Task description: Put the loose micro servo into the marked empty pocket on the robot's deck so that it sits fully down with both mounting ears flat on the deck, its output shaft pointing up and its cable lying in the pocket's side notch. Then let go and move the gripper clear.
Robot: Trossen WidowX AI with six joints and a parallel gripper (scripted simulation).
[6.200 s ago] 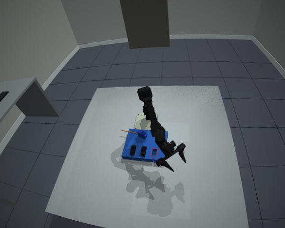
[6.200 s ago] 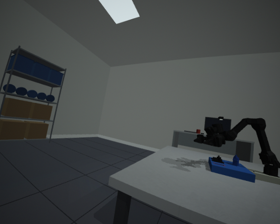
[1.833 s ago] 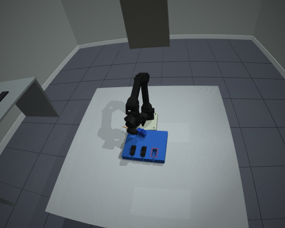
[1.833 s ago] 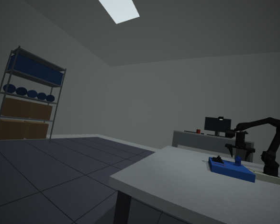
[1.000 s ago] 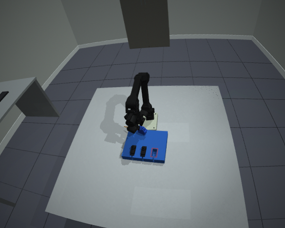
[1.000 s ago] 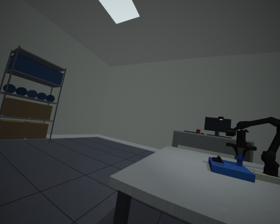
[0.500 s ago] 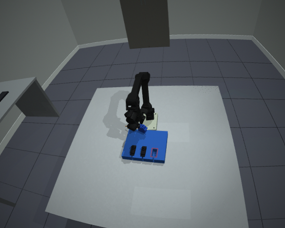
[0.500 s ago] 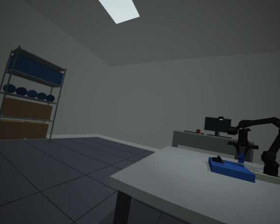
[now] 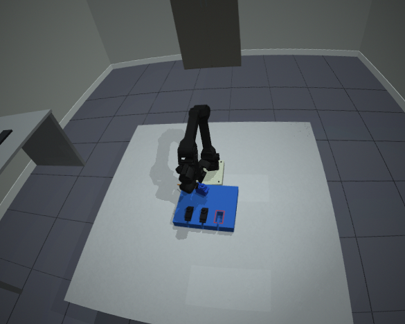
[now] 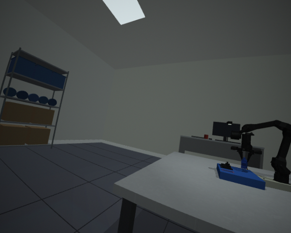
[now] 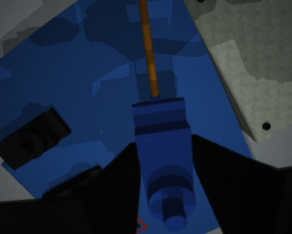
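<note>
The blue deck lies 2 cm ahead of my gripper tip, 4 cm to the left of it and 10 cm below it.
</note>
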